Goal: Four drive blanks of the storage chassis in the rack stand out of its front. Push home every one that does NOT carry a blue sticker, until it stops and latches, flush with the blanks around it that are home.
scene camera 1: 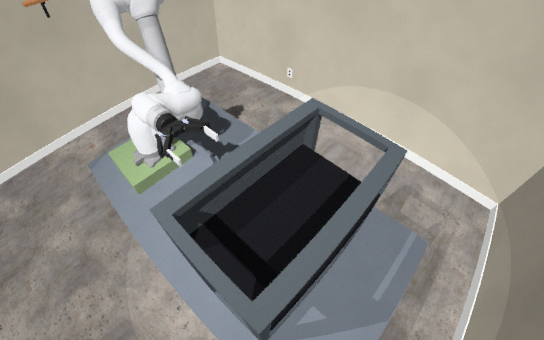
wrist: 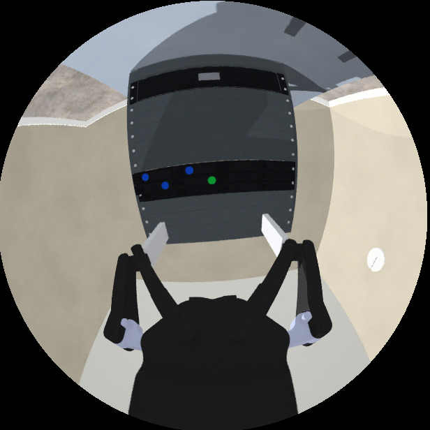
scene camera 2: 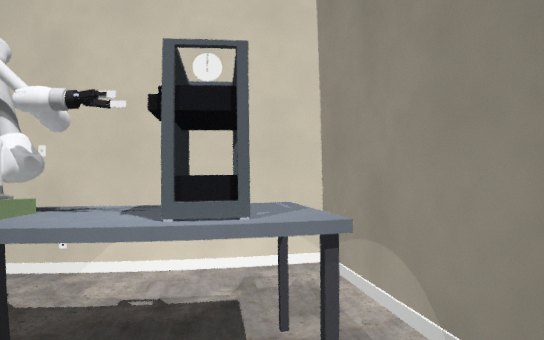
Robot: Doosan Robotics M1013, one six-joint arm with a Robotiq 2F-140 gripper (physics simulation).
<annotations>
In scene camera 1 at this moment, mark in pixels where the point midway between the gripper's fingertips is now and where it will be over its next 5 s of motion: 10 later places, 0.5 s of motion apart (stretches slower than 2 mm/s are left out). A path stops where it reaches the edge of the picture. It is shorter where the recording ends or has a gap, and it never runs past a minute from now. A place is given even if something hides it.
My gripper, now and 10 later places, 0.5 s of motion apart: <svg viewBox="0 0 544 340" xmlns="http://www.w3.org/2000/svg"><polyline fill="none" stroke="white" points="199,149 197,153 188,161 211,169 217,173 227,180 228,181 232,184 234,186 237,188 239,189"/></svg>
</annotations>
